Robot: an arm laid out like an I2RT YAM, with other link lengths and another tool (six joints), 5 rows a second.
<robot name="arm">
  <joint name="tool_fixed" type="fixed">
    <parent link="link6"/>
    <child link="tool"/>
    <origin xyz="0.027 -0.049 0.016" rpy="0 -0.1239 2.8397"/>
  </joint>
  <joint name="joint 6" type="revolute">
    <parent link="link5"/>
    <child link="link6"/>
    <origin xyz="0.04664 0 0.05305" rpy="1.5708 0 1.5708"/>
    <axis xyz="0 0 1"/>
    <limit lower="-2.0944" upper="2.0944"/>
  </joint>
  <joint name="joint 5" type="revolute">
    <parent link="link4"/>
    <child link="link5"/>
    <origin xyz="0.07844 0.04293 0.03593" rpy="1.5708 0 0"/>
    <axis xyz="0 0 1"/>
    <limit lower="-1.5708" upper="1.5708"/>
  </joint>
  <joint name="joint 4" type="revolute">
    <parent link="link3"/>
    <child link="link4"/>
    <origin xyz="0.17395 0.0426 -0.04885" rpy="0 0 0"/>
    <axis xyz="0 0 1"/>
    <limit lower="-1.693" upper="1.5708"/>
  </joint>
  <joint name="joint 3" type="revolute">
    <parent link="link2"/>
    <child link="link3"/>
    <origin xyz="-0.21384 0 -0.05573" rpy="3.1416 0 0"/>
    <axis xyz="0 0 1"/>
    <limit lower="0" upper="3.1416"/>
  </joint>
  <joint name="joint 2" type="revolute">
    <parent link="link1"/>
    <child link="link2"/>
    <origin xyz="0.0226 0.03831 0.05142" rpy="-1.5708 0 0"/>
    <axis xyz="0 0 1"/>
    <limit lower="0" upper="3.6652"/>
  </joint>
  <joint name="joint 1" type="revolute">
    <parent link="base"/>
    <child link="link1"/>
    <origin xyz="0 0 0.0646" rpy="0 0 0"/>
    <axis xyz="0 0 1"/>
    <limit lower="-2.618" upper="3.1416"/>
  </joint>
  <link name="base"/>
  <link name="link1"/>
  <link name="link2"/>
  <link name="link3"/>
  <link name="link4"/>
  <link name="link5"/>
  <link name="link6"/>
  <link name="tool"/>
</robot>
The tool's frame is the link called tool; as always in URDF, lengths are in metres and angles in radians.
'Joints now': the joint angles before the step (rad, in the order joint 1, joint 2, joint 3, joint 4, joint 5, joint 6). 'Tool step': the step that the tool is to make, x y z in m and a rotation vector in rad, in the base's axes. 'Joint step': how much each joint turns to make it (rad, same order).
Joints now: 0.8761, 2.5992, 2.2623, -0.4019, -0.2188, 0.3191
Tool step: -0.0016, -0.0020, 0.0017, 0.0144, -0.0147, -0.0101
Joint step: 0.0018, -0.0288, -0.0642, 0.0572, 0.0103, 0.0065
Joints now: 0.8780, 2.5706, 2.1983, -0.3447, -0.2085, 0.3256
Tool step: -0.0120, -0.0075, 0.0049, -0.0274, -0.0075, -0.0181
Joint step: 0.0149, -0.0845, -0.1323, 0.0322, 0.0400, 0.0046
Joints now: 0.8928, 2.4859, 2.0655, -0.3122, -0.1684, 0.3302
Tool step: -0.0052, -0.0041, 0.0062, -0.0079, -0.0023, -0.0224
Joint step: 0.0080, -0.0410, -0.0431, -0.0003, 0.0271, 0.0155
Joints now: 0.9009, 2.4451, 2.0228, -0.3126, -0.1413, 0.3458
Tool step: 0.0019, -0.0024, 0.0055, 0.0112, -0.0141, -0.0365
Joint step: -0.0004, -0.0090, -0.0003, 0.0115, 0.0297, 0.0210
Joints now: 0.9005, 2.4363, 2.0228, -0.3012, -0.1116, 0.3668
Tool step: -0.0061, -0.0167, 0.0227, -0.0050, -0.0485, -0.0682
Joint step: 0.0000, -0.1109, -0.1075, 0.0238, 0.0787, 0.0126
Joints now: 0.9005, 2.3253, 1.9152, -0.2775, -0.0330, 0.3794
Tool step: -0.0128, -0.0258, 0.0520, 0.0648, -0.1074, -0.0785
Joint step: -0.0002, -0.1972, -0.1448, 0.0650, 0.0891, 0.0105
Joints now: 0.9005, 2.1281, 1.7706, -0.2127, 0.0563, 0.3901
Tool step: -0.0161, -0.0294, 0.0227, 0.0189, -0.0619, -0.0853
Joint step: 0.0003, -0.1638, -0.1748, 0.0630, 0.0923, 0.0129
